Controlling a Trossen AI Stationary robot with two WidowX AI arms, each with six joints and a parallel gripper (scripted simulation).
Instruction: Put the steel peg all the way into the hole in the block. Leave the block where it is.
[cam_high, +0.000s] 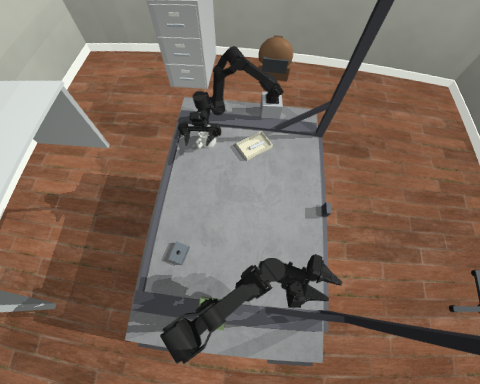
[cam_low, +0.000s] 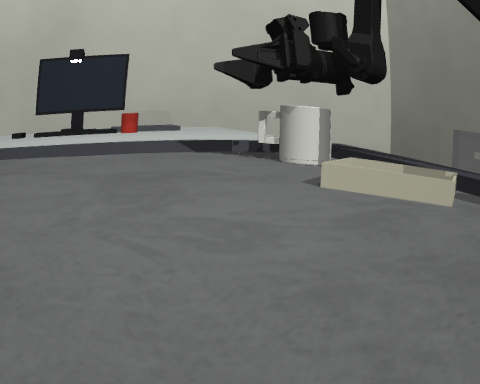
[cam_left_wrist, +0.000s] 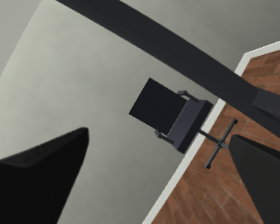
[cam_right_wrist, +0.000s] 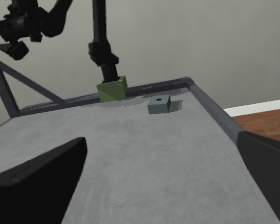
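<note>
Now: right hand 240 mm past the steel peg, 140 mm to the left of it and 140 mm above it. The rest, counted from my right hand: shallow tray 230 mm behind, 150 mm below, 130 mm to the right.
</note>
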